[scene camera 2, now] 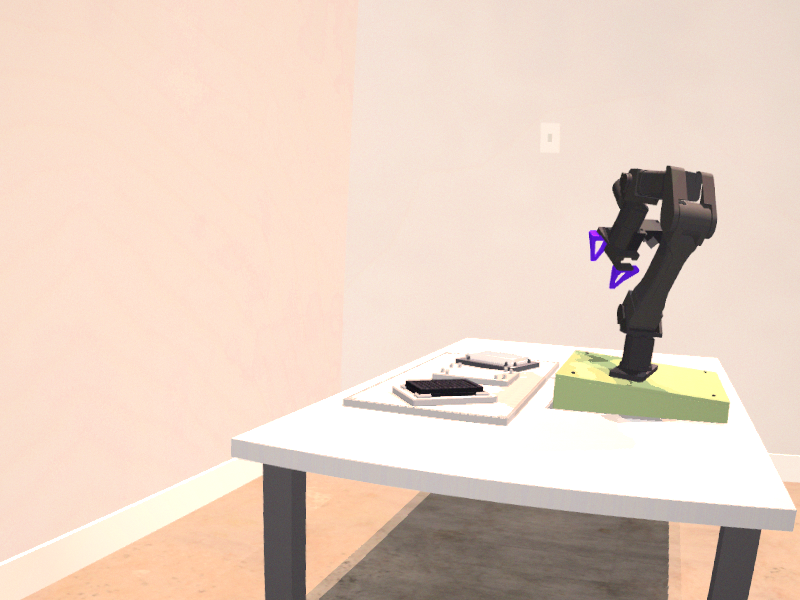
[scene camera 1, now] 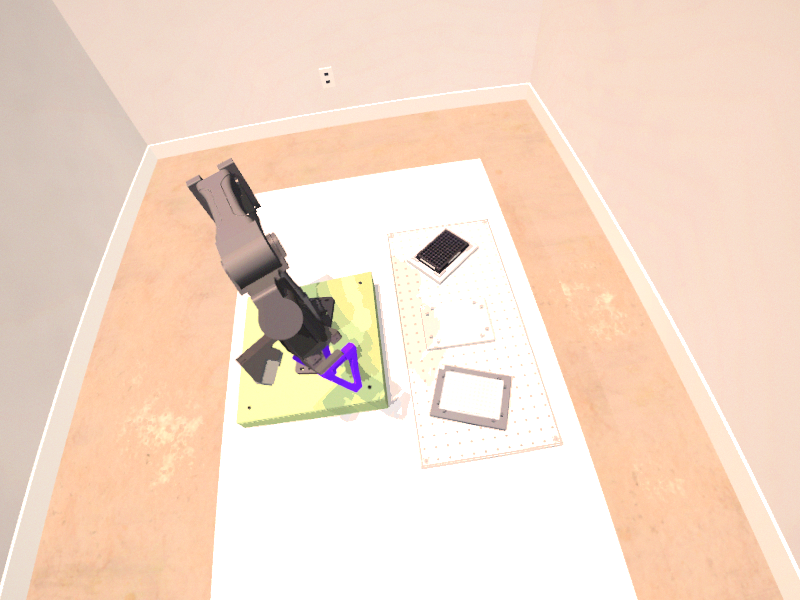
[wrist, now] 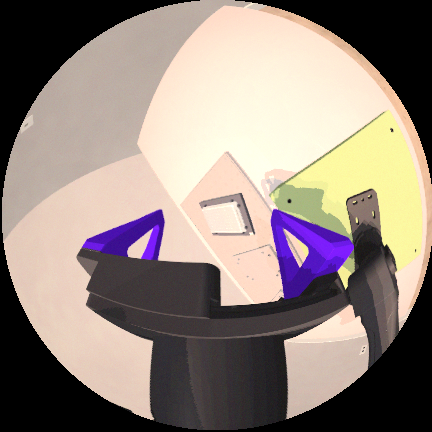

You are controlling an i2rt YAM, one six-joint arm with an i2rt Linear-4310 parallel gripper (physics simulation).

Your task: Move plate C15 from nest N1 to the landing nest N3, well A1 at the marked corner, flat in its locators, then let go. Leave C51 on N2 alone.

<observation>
My gripper shows in scene camera 2 [602,274], in scene camera 1 and in the wrist view. The same spot on my gripper: [scene camera 1: 326,368] is [wrist: 84,269].
</observation>
